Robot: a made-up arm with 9 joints. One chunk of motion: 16 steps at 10 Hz.
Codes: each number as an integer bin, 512 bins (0 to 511) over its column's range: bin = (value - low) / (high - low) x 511, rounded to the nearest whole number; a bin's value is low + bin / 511 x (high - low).
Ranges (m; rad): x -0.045..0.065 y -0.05..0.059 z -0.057..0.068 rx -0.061..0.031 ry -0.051..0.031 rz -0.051..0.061
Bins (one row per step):
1: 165 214 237 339 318 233
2: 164 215 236 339 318 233
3: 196 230 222 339 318 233
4: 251 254 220 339 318 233
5: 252 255 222 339 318 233
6: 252 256 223 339 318 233
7: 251 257 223 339 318 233
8: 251 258 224 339 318 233
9: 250 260 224 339 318 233
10: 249 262 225 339 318 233
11: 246 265 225 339 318 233
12: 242 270 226 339 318 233
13: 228 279 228 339 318 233
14: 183 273 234 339 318 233
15: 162 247 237 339 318 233
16: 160 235 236 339 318 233
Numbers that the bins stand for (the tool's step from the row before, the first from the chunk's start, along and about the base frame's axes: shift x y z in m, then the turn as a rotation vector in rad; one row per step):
1: -0.00948 -0.00435 0.00097 0.00003 0.00003 0.00007
2: -0.00970 -0.00414 0.00073 0.00003 0.00003 0.00007
3: -0.00281 -0.00094 -0.00269 0.00003 0.00003 0.00007
4: 0.00903 0.00418 -0.00318 0.00003 0.00003 0.00007
5: 0.00925 0.00439 -0.00269 0.00003 0.00003 0.00007
6: 0.00925 0.00461 -0.00245 0.00003 0.00003 0.00007
7: 0.00903 0.00482 -0.00245 0.00003 0.00003 0.00007
8: 0.00903 0.00503 -0.00221 0.00003 0.00003 0.00007
9: 0.00882 0.00546 -0.00221 0.00003 0.00003 0.00007
10: 0.00860 0.00589 -0.00196 0.00003 0.00003 0.00007
11: 0.00795 0.00653 -0.00196 0.00003 0.00003 0.00007
12: 0.00709 0.00759 -0.00172 0.00003 0.00003 0.00007
13: 0.00408 0.00951 -0.00123 0.00003 0.00003 0.00007
14: -0.00561 0.00823 0.00024 0.00003 0.00003 0.00007
15: -0.01013 0.00269 0.00097 0.00003 0.00003 0.00007
16: -0.01056 0.00013 0.00073 0.00003 0.00003 0.00007

